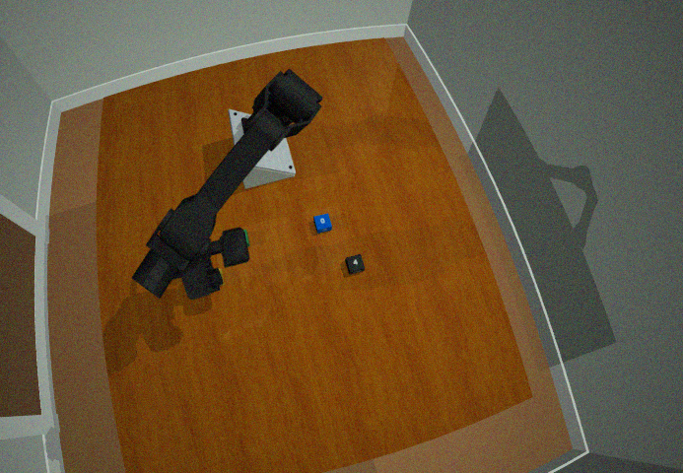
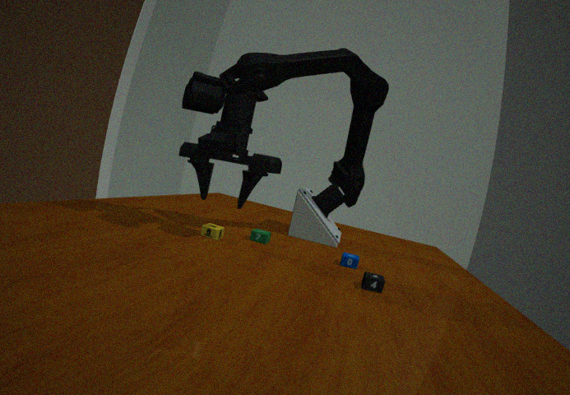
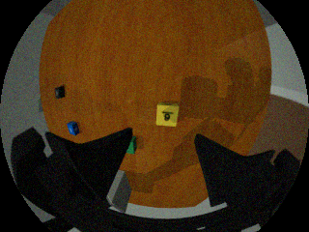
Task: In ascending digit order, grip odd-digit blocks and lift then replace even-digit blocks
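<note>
The yellow block is 5 cm below my gripper tip and 1 cm ahead of it. Round my gripper tip: blue block: 25 cm to the left, 5 cm below, 5 cm behind; black block: 29 cm to the left, 6 cm ahead, 5 cm below; green block: 7 cm to the left, 6 cm behind, 5 cm below.
</note>
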